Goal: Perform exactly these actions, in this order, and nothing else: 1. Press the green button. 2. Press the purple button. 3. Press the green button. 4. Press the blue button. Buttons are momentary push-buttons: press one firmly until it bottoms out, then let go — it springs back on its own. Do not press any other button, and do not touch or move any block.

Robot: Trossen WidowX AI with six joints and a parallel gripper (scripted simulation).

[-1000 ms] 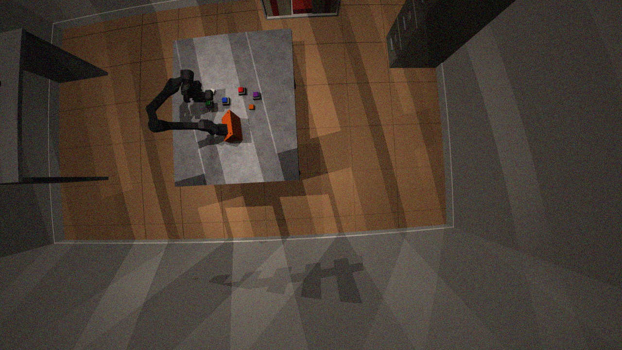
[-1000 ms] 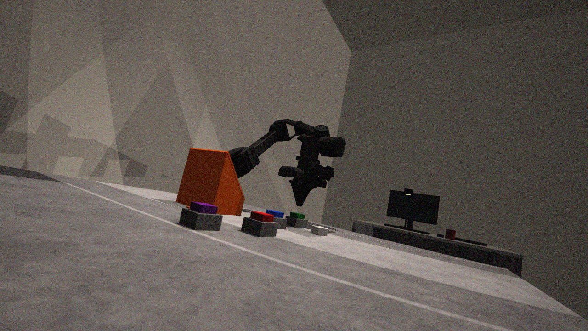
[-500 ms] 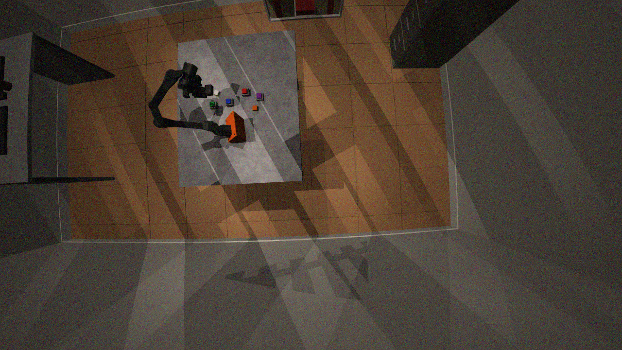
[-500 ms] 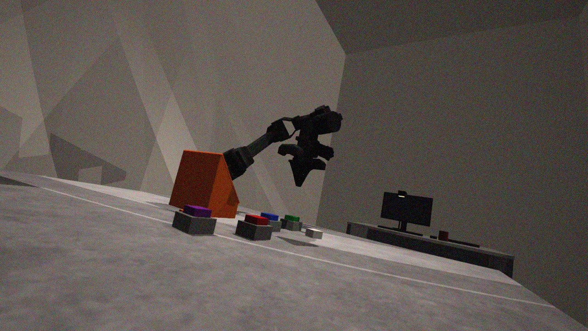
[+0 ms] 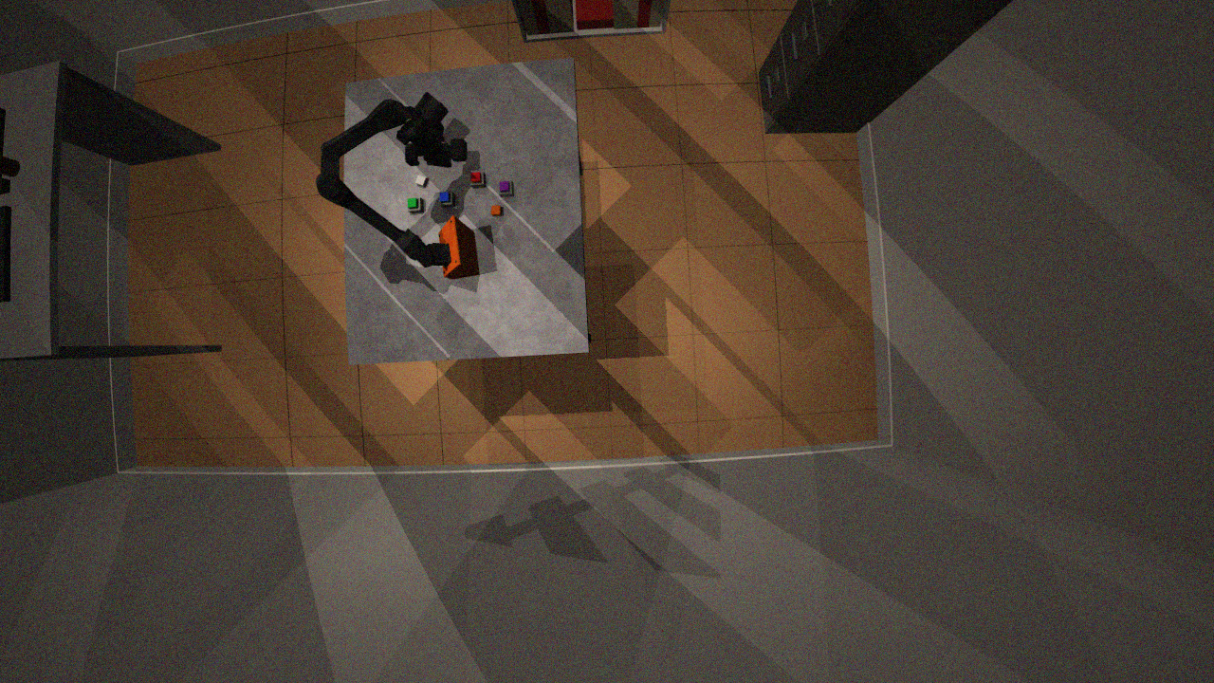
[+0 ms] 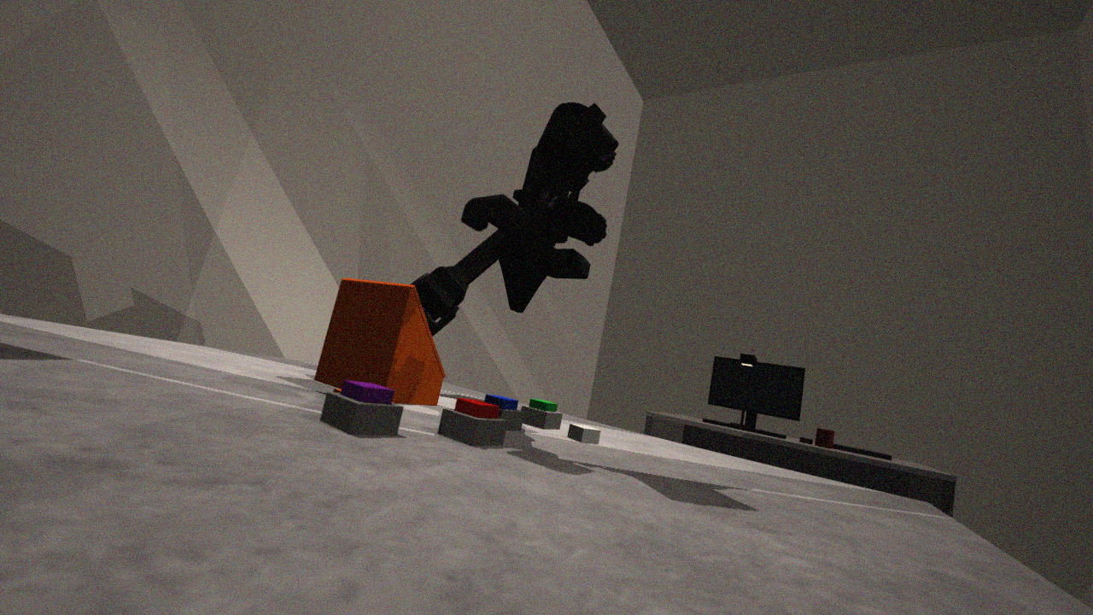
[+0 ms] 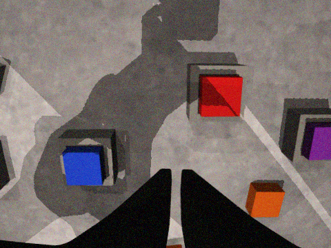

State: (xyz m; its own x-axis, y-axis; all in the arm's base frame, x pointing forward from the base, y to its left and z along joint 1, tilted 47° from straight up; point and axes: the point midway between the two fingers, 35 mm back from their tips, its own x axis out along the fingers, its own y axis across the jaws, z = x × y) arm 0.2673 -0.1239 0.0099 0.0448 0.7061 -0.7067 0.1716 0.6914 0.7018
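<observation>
Now: the purple button 140 mm to the right of my gripper tip, 110 mm below it and 50 mm behind it. Also, from my gripper tip: red button (110 mm below, 40 mm to the right, 10 mm ahead); blue button (110 mm below, 80 mm to the left, 40 mm behind); orange block (130 mm below, 120 mm behind, 90 mm to the right).
</observation>
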